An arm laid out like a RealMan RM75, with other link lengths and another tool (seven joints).
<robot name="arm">
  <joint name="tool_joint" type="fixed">
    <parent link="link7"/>
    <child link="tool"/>
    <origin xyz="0.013 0.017 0.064" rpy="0 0.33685 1.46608"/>
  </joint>
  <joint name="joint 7" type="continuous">
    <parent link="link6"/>
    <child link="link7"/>
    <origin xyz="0 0 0.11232" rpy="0 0 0"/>
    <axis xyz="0 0 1"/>
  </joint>
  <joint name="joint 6" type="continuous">
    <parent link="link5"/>
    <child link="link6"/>
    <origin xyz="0 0 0" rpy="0 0 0"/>
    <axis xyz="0 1 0"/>
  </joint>
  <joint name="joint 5" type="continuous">
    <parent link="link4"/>
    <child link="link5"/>
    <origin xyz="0 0 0.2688" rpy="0 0 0"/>
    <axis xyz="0 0 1"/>
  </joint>
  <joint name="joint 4" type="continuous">
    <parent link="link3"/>
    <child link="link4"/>
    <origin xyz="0 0 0" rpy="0 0 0"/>
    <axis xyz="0 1 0"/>
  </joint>
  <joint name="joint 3" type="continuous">
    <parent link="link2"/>
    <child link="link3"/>
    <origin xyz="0 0 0.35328" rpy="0 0 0"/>
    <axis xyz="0 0 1"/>
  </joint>
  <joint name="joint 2" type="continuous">
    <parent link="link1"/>
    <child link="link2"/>
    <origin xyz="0 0 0" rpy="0 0 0"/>
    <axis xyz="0 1 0"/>
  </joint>
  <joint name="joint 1" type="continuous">
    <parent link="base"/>
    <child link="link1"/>
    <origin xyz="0 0 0.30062" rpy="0 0 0"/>
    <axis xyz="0 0 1"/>
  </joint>
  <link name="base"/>
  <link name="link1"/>
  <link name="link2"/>
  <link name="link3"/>
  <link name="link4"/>
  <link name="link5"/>
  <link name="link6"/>
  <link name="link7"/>
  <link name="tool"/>
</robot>
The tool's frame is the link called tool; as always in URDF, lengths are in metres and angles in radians. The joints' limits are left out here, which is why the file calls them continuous.
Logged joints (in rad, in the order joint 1, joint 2, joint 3, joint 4, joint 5, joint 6, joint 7), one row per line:
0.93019 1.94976 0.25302 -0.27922 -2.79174 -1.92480 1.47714
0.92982 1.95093 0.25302 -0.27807 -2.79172 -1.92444 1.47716
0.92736 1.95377 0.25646 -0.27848 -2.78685 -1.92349 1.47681
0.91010 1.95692 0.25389 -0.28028 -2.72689 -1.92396 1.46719
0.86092 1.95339 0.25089 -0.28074 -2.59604 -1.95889 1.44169
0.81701 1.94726 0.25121 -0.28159 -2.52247 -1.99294 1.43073
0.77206 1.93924 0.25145 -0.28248 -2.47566 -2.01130 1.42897
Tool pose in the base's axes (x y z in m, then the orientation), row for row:
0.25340 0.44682 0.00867 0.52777 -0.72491 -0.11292 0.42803
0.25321 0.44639 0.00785 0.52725 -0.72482 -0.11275 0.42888
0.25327 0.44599 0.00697 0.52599 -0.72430 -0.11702 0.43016
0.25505 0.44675 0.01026 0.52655 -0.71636 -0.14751 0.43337
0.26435 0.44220 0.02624 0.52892 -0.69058 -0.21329 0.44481
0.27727 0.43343 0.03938 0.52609 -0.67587 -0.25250 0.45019
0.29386 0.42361 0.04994 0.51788 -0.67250 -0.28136 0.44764
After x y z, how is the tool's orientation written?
As a quaternion, x y z w.
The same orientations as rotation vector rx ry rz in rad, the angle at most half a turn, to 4 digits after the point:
1.3180 -1.8103 -0.2820
1.3162 -1.8094 -0.2815
1.3123 -1.8070 -0.2919
1.3118 -1.7846 -0.3675
1.3108 -1.7115 -0.5286
1.3007 -1.6710 -0.6243
1.2818 -1.6646 -0.6964

